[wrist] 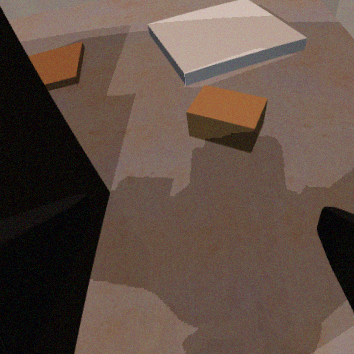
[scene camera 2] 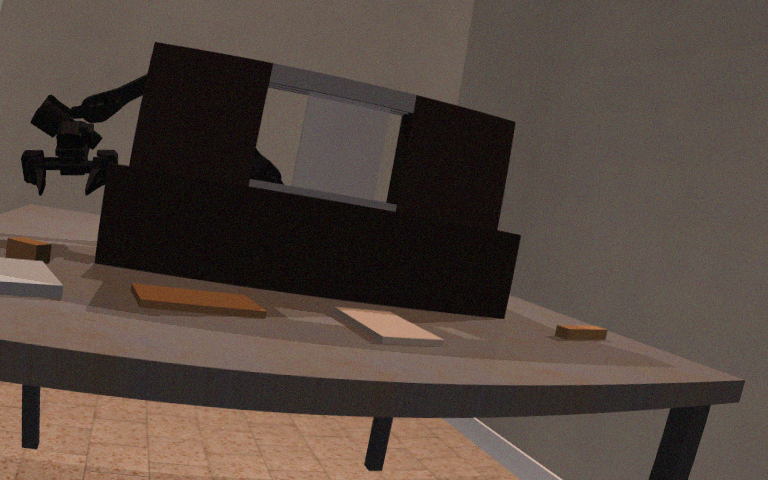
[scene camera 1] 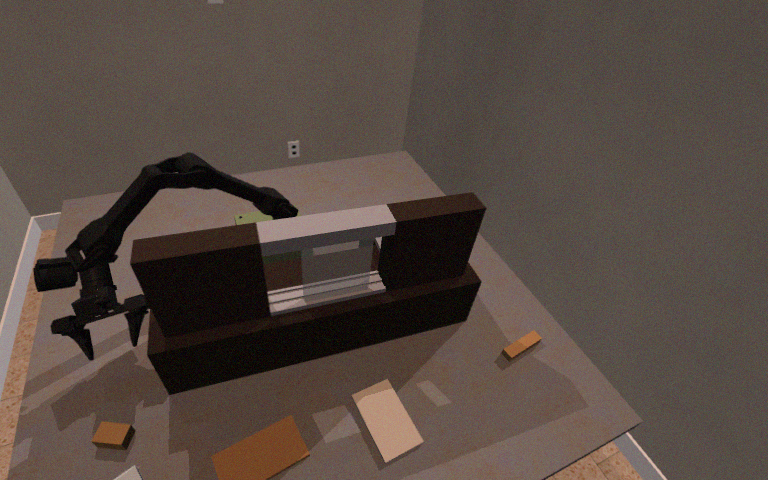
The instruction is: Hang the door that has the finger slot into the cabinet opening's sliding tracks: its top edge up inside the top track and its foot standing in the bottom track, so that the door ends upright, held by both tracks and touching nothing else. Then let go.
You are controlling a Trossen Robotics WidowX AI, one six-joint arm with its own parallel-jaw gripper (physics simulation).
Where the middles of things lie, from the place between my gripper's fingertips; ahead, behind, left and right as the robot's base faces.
I see my gripper 310 mm short of the grey slab [scene camera 2: 33,278], 90 mm above it and 20 mm to the left of it. From my hand the other things lie so: top track [scene camera 1: 285,235]: 460 mm to the left, 260 mm above, 20 mm ahead; then bottom track [scene camera 1: 285,300]: 460 mm to the left, 60 mm above, 20 mm ahead; then cream panel [scene camera 1: 393,432]: 530 mm to the left, 270 mm ahead, 100 mm below.
